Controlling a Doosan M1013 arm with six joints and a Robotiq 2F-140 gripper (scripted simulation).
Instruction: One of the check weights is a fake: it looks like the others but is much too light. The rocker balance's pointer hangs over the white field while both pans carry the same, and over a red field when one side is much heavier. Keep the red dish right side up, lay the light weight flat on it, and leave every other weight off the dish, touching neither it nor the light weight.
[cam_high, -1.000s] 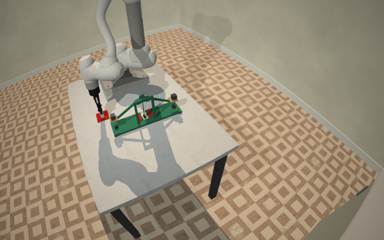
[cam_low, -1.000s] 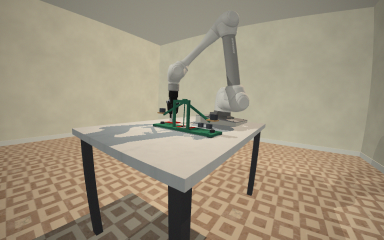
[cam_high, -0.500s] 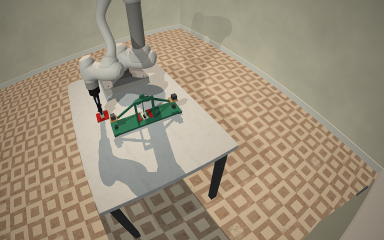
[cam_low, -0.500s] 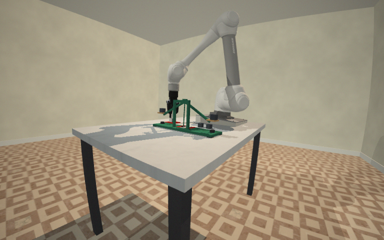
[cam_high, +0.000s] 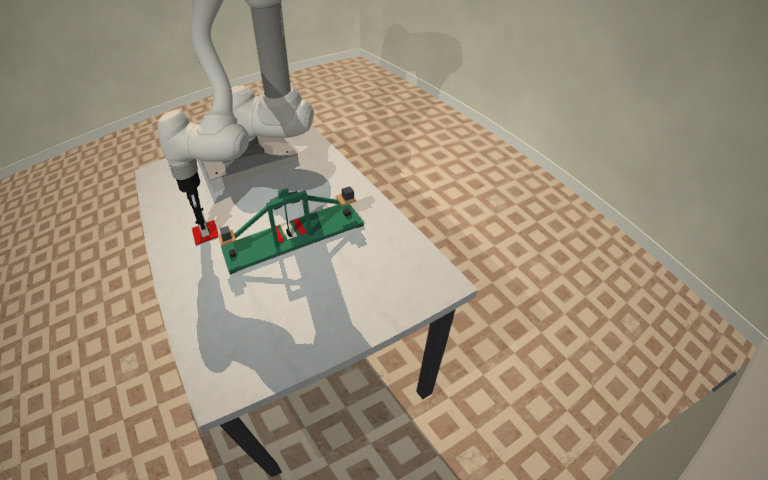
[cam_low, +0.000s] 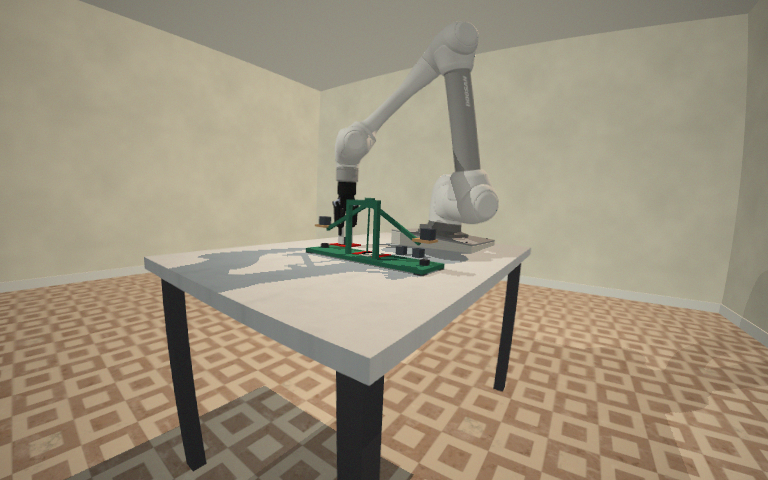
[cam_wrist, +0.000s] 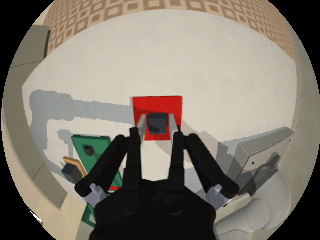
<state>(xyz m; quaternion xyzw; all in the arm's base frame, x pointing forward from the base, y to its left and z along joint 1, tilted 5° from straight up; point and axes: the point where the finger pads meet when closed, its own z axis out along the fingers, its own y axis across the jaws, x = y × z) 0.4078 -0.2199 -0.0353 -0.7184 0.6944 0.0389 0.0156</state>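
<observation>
My gripper is now 4 cm above the flat red dish. Also, from my hand: balance beam (16 cm ahead, 27 cm to the left, 6 cm above); green rocker balance (16 cm ahead, 27 cm to the left, 5 cm above).
</observation>
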